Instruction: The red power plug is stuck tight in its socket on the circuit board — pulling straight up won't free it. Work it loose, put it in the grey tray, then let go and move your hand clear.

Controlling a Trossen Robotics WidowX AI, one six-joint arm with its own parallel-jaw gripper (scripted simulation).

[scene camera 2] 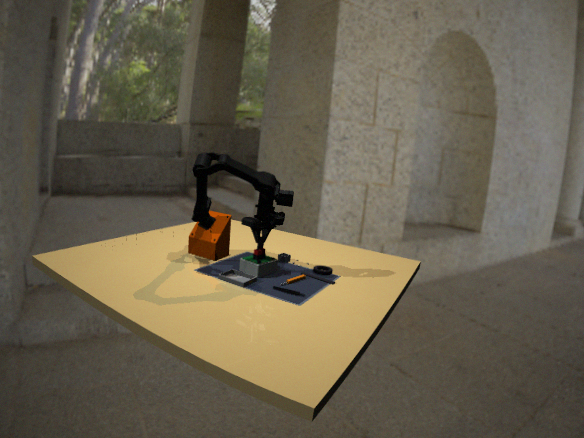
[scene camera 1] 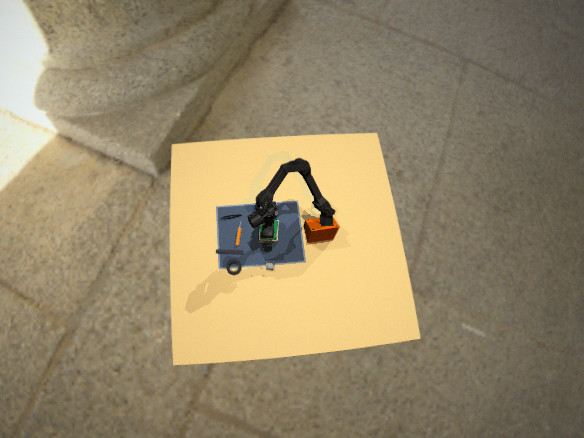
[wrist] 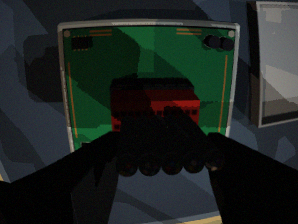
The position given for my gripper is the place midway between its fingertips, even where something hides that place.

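My gripper: scene camera 2 [scene camera 2: 260, 242], wrist view too [wrist: 164, 142]. Blue mat [wrist: 41, 134] seen.
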